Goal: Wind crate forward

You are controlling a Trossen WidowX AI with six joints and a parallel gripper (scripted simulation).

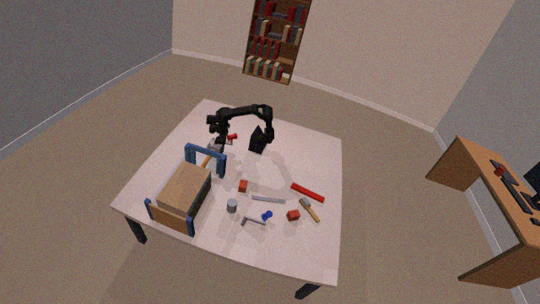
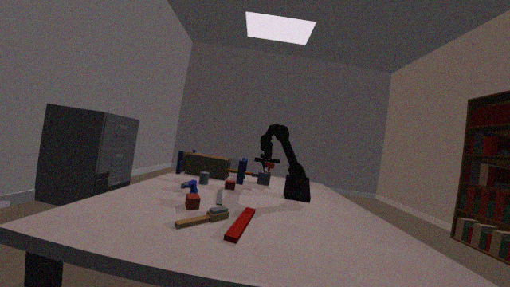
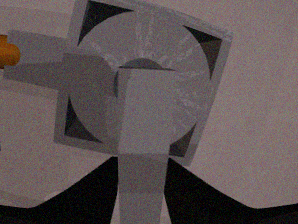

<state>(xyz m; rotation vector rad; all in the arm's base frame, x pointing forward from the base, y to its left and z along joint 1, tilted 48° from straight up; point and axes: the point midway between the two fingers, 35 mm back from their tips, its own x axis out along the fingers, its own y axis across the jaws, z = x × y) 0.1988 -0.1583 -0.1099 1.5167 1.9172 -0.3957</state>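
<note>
Right now the red knob is 20 mm behind my gripper tip, 60 mm to the left of it and 50 mm above it. From my gripper tip the other things lie so: blue frame 170 mm ahead, 20 mm to the right, 10 mm above; then winch handle 10 mm behind, 20 mm to the left, 20 mm above; then grey winch 50 mm to the right, 70 mm below.
</note>
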